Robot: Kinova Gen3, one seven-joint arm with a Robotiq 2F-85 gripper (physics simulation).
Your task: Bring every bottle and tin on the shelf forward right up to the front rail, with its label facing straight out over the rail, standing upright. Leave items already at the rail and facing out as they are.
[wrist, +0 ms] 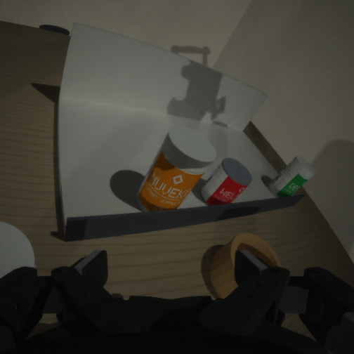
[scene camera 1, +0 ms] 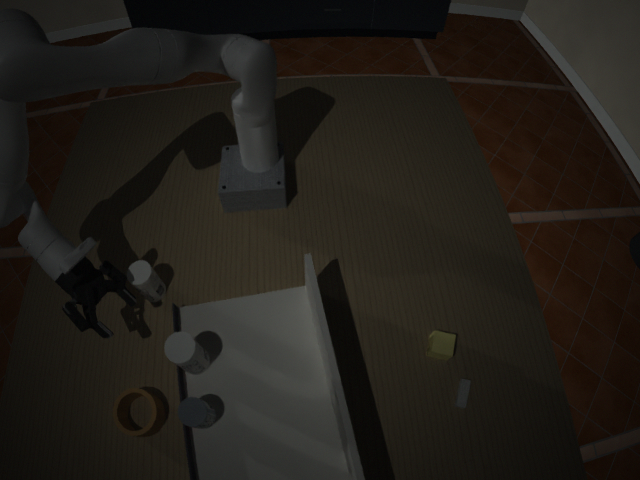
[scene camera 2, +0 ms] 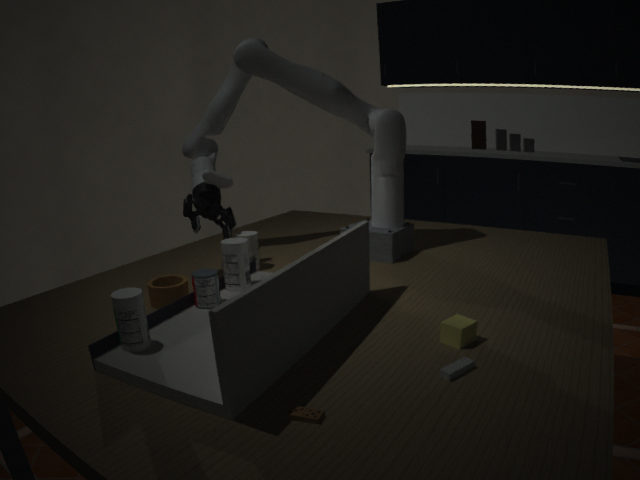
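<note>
An orange-labelled bottle, a red tin and a green-labelled bottle stand upright on the white shelf, close behind the dark front rail. Their coloured labels show on the rail side; the wrist view is oblique, so exact facing is unclear. The green bottle does not show in scene camera 1. My gripper is open and empty, above the table in front of the rail, near the orange-labelled bottle's end.
A white bottle stands on the table off the shelf's end, beside the gripper. An orange ring lies before the rail. A tall panel backs the shelf; a yellow block lies behind it.
</note>
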